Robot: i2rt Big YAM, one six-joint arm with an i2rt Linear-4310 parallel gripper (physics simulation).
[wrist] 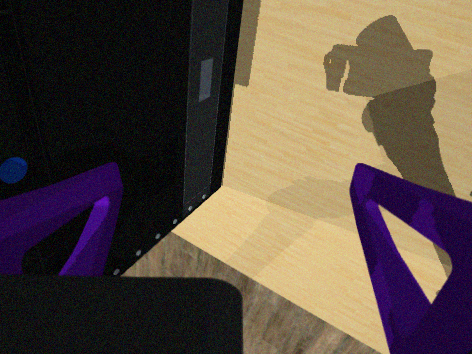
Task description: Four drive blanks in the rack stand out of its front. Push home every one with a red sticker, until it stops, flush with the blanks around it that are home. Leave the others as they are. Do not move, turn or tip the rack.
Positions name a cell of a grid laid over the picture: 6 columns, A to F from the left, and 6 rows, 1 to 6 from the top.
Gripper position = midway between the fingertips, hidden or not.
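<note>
Visible: my gripper (D3); also a black rack (B2).
</note>
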